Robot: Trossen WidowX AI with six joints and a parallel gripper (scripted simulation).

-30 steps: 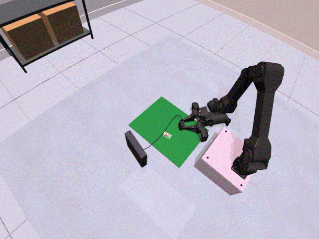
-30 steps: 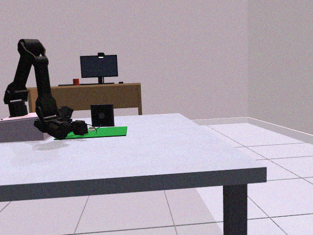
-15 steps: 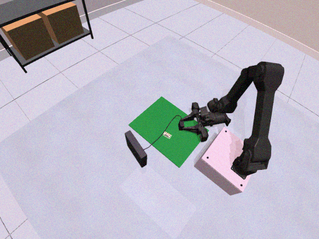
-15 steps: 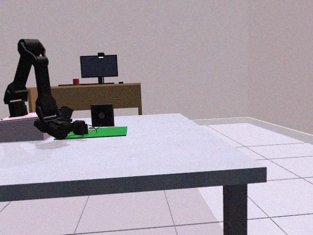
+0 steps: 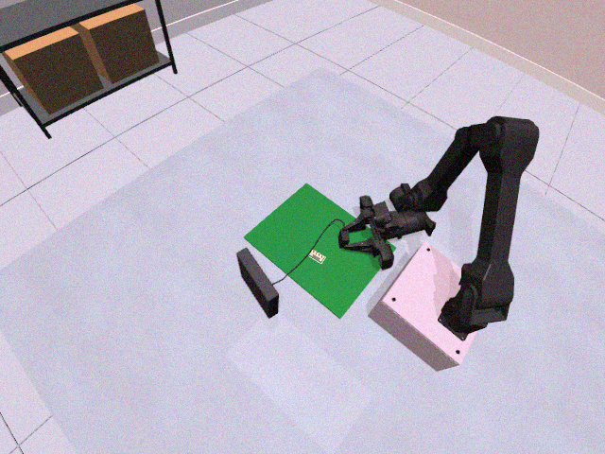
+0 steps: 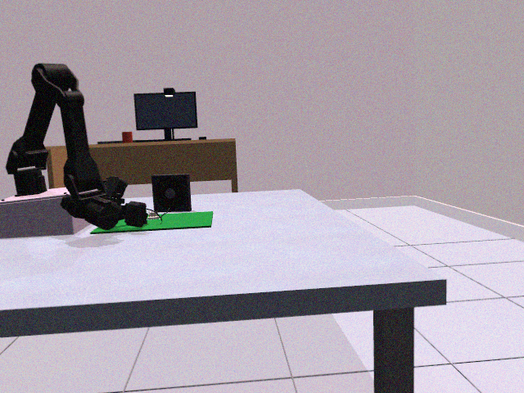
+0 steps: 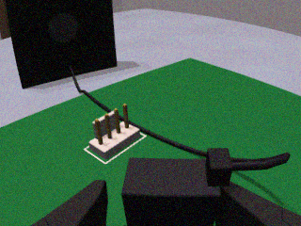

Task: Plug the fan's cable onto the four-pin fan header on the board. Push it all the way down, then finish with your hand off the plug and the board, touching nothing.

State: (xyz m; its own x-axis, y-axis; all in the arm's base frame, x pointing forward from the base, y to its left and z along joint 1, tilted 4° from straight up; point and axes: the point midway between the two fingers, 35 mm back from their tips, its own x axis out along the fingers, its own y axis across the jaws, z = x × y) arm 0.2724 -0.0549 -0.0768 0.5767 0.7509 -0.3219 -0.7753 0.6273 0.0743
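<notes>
My gripper tip is 10 mm to the left of the black plug and 10 mm above it. Also, from my gripper tip: black fan 50 mm ahead, 210 mm to the left, 30 mm above; green board 40 mm ahead, 30 mm to the left, 40 mm below.
</notes>
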